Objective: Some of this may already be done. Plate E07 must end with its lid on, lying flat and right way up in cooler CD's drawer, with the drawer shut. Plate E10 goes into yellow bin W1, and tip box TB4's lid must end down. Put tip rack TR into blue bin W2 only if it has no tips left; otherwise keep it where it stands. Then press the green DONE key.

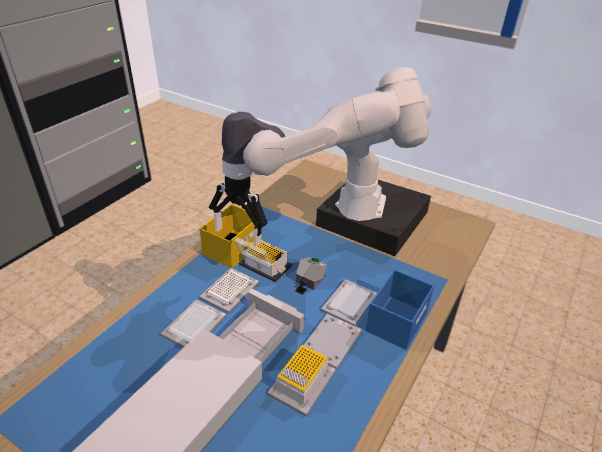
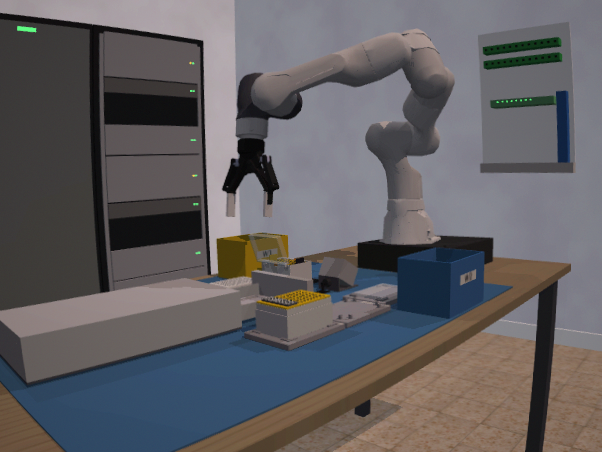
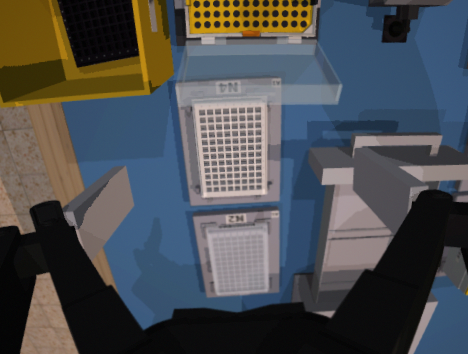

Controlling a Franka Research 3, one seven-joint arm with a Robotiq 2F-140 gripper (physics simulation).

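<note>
My gripper (image 1: 238, 230) (image 2: 249, 212) (image 3: 240, 177) is open and empty, high above the nests by the yellow bin. An unlidded white plate (image 1: 229, 286) (image 3: 232, 150) sits on nest N4; a paler plate (image 1: 195, 322) (image 3: 238, 260) sits on N2. Their plate names are unreadable. Yellow bin W1 (image 1: 215, 246) (image 2: 232, 257) holds a black plate (image 3: 102, 30). Tip box TB4 (image 1: 262, 265) (image 3: 250, 15) has its clear lid (image 2: 269, 247) (image 3: 255, 65) open. The cooler drawer (image 1: 260, 325) (image 3: 355, 260) stands open, without a plate. Tip rack TR (image 1: 302, 370) (image 2: 294, 315) has tips in its front rows.
The cooler body (image 1: 175, 395) (image 2: 120, 320) lies at the front. A grey key box (image 1: 311, 274) (image 2: 340, 272) carries the green key (image 1: 315, 260). Blue bin W2 (image 1: 387, 320) (image 2: 425, 285) stands right. A clear-topped item (image 1: 349, 300) sits beside it, near a bare nest (image 1: 332, 339).
</note>
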